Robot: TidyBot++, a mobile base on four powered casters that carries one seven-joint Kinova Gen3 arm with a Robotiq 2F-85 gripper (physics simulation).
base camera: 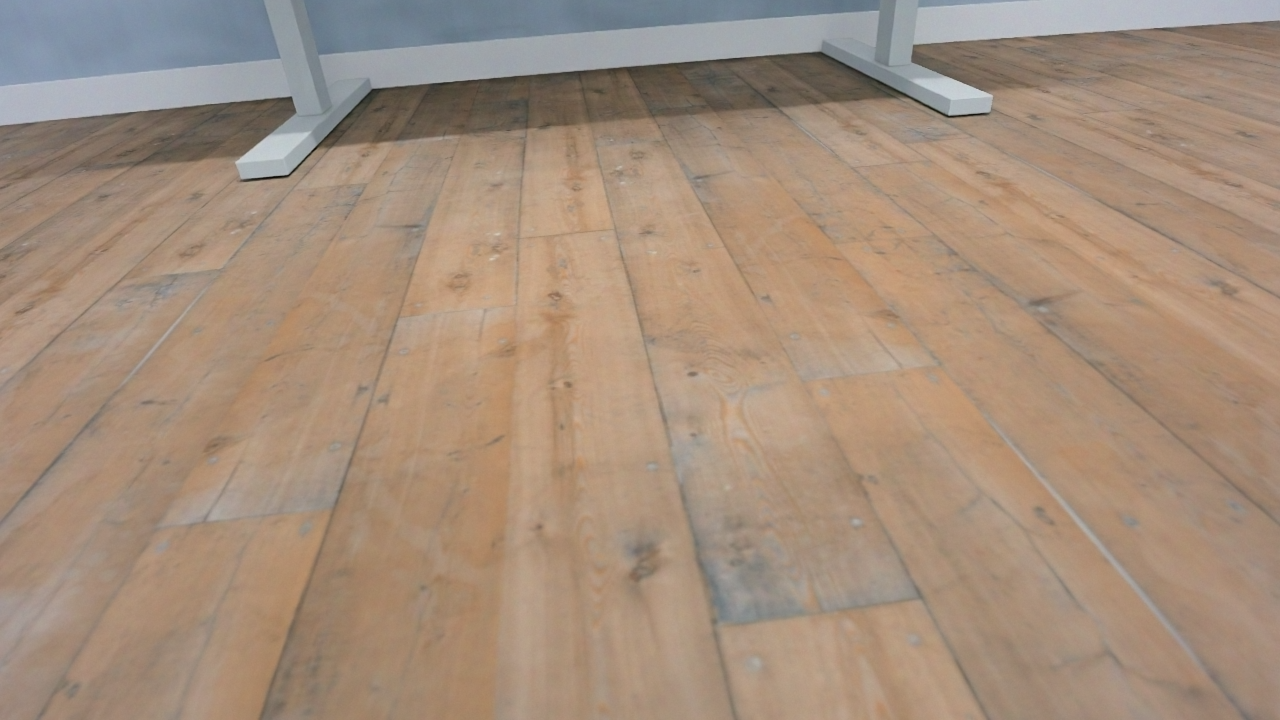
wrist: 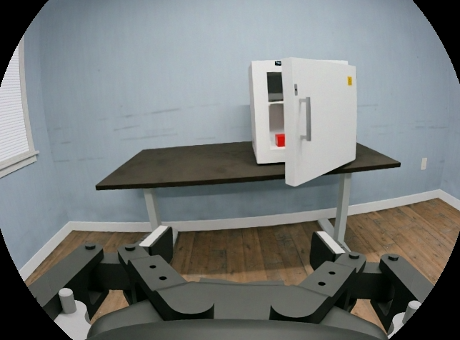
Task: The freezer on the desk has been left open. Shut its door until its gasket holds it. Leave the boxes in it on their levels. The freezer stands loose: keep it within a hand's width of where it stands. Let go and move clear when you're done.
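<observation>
The white freezer stands at the right part of the desk in the wrist view. Its door stands ajar, hinged at the right, with its free left edge swung out past the desk's front edge. A grey upright handle is on the door's outer face. A red box shows on the lower level through the gap; the door hides the rest of the inside. My gripper is open and empty, well in front of the desk and apart from the door. The freezer does not show in the base camera view.
The desk's grey feet stand on the wooden floor near the wall in the base camera view. A blue wall is behind the desk. A window is at the far left of the wrist view.
</observation>
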